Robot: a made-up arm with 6 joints.
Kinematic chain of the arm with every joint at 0, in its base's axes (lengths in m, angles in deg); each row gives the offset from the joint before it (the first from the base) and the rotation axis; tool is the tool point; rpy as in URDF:
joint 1: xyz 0 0 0.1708 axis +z
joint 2: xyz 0 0 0 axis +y
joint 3: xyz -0.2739 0 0.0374 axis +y
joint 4: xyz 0.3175 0 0.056 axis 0.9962 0 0.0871
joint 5: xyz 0 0 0 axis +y
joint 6: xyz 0.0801 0 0.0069 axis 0.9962 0 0.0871
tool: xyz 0 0 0 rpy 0 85 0
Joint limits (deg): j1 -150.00..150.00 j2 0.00..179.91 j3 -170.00..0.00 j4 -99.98..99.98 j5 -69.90..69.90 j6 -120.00..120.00
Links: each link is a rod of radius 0.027 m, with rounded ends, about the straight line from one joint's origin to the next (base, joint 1, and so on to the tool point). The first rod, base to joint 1, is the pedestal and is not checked.
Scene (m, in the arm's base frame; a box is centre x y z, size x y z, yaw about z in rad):
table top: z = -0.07
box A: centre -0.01 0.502 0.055 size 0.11 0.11 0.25 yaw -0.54
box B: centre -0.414 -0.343 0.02 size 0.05 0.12 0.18 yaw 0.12
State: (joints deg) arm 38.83 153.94 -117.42 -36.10 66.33 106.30
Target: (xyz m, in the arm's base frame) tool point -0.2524 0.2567 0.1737
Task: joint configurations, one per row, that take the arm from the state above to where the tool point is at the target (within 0.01 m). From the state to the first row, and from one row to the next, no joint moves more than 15 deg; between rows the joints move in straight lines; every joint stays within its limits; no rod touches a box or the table.
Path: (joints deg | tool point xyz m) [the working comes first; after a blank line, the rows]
Joints at the target: 137.20 106.14 -63.32 -12.91 69.90 106.30
Straight joint move there: touches box A.

1: 49.82 141.90 -111.77 -32.99 67.04 109.04 | 0.3813 0.3890 0.1299
2: 60.80 129.85 -106.12 -29.88 67.76 111.78 | 0.2887 0.4405 0.2097
3: 71.79 117.81 -100.47 -26.76 68.47 114.52 | 0.1867 0.4598 0.2829
4: 82.78 105.76 -94.83 -23.65 69.19 117.26 | 0.0870 0.4466 0.3476
5: 93.77 93.72 -89.18 -20.54 69.90 120.00 | -0.0001 0.4050 0.4019
6: 108.24 97.86 -80.56 -18.00 69.90 115.43 | -0.1049 0.3928 0.3200
7: 122.72 102.00 -71.94 -15.46 69.90 110.87 | -0.1941 0.3394 0.2428
8: 137.20 106.14 -63.32 -12.91 69.90 106.30 | -0.2524 0.2567 0.1737

